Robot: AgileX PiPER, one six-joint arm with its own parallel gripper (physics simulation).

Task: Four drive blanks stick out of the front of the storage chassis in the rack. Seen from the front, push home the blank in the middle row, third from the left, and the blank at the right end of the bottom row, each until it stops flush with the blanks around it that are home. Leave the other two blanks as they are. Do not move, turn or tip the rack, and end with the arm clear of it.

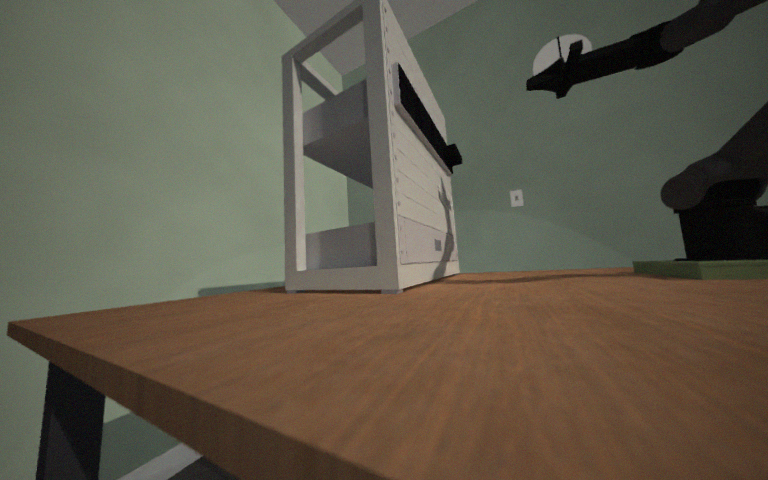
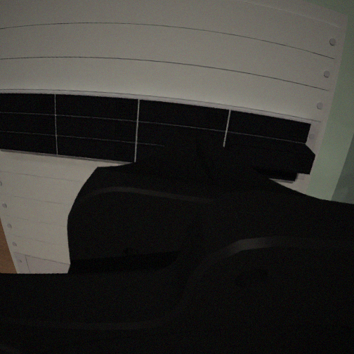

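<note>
The white rack [image 1: 388, 237] [image 2: 165, 40] stands upright and holds the black drive chassis [image 1: 419, 116] [image 2: 95, 107]. At its right end, a blank in the middle row [image 1: 454, 154] [image 2: 295, 158] sticks out clearly. The bottom row's right end shows as a dark strip [image 2: 287, 175] below it, mostly hidden; its depth cannot be told. The middle-row third blank [image 2: 162, 134] is partly covered by the gripper, and no step shows along its upper edge. My gripper [image 1: 528, 84] [image 2: 187, 153] is shut, holds nothing, and hangs in front of the chassis, apart from it.
The brown table [image 1: 396, 362] carries the rack and the arm's green base plate [image 1: 736, 270]. A white wall clock [image 1: 546, 56] and a wall plate [image 1: 516, 198] are on the green wall behind. The arm reaches in from the right.
</note>
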